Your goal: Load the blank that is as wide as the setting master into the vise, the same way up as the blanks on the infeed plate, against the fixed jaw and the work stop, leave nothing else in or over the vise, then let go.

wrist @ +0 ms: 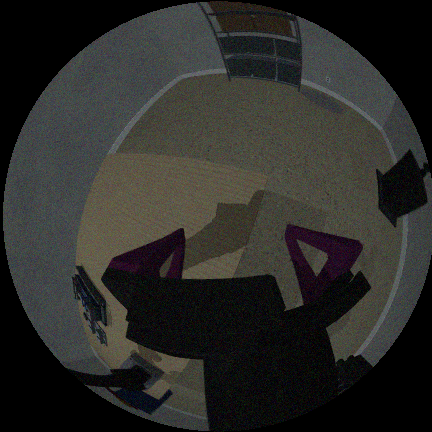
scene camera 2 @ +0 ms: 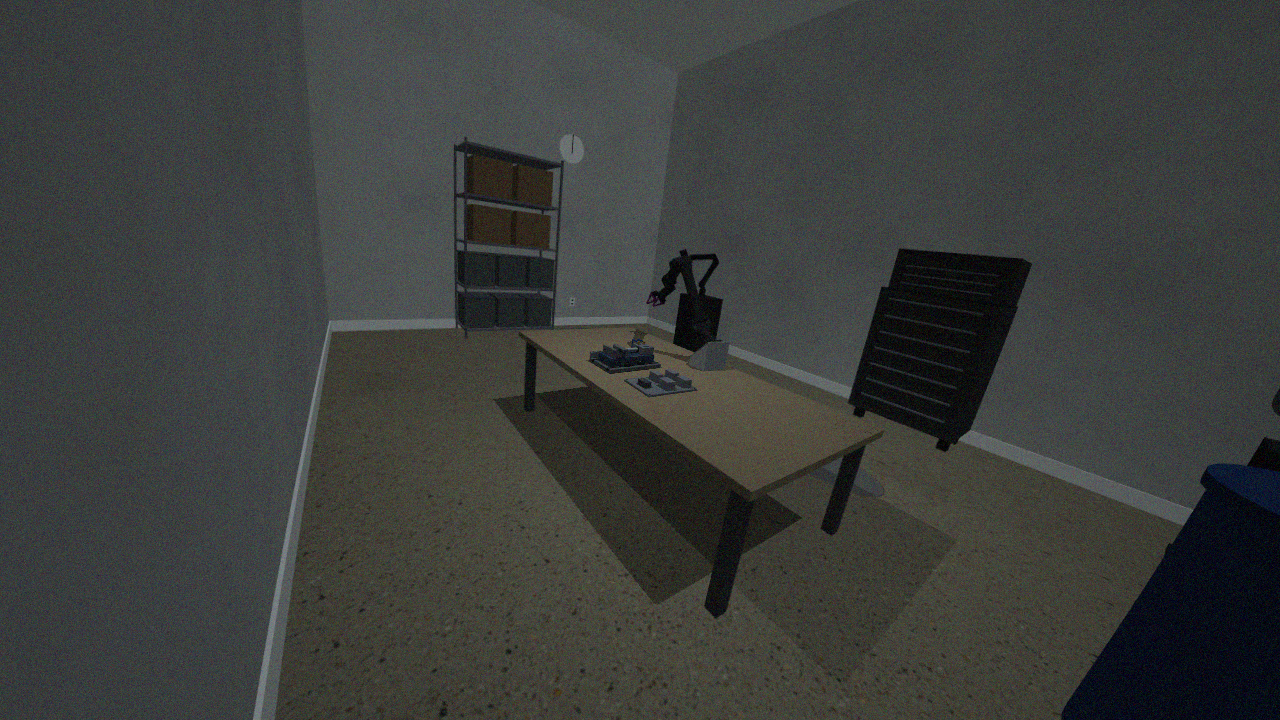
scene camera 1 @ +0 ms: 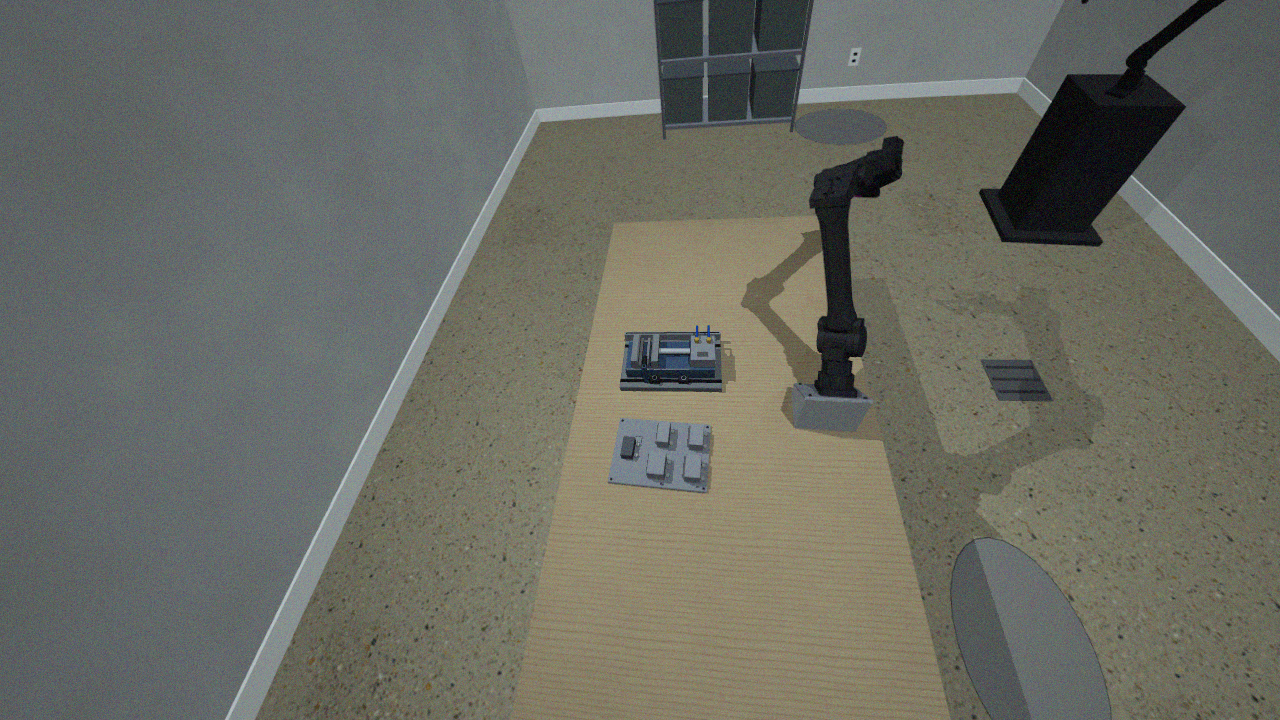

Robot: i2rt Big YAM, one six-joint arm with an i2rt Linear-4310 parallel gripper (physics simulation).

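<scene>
The vise [scene camera 1: 673,365] [scene camera 2: 624,361] [wrist: 91,299] stands on the table, with a blue body, grey jaws and two blue-topped pins on its right block in scene camera 1. Whether a piece sits between its jaws is too small to tell. The grey infeed plate [scene camera 1: 623,475] lies apart from it, with several light grey blanks [scene camera 1: 663,434] [scene camera 1: 696,437] [scene camera 1: 656,464] [scene camera 1: 692,467] and a smaller dark block [scene camera 1: 628,446]. I cannot tell which piece is the setting master. My gripper [scene camera 2: 656,300] [wrist: 237,232] is open and empty, high and well away from vise and plate; its fingers are hidden in scene camera 1.
The arm stands on a grey mount [scene camera 1: 828,411] [scene camera 2: 709,357] at the table's right side in scene camera 1. The wooden table [scene camera 1: 742,582] [scene camera 2: 760,434] carries vise, plate and mount. A shelf unit [scene camera 2: 559,241] and a black pedestal [scene camera 1: 1065,161] stand beyond it.
</scene>
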